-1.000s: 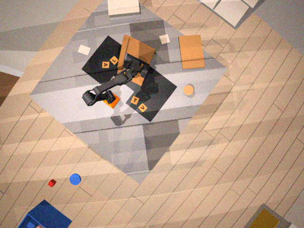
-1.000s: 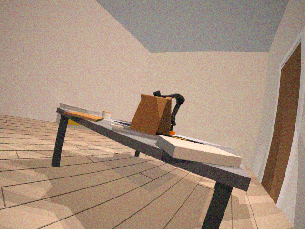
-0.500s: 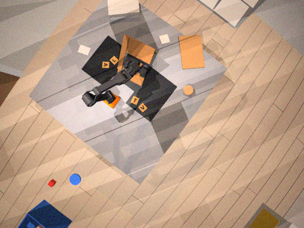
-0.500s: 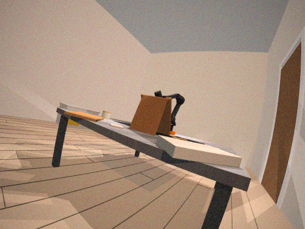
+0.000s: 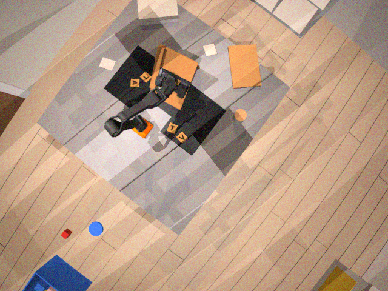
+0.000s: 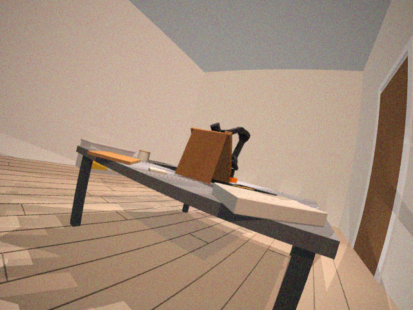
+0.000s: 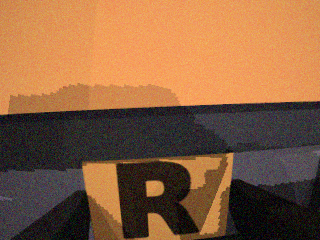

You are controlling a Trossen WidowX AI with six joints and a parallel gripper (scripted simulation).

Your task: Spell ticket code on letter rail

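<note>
The white ticket is 8 cm below my gripper tip, 8 cm behind it and 5 cm to the left of it. The rest, counted from my gripper tip: orange tile: right at my gripper tip; black mat: 15 cm below, 15 cm behind, 2 cm to the left; small white block: 35 cm ahead, 15 cm below, 2 cm to the left.
</note>
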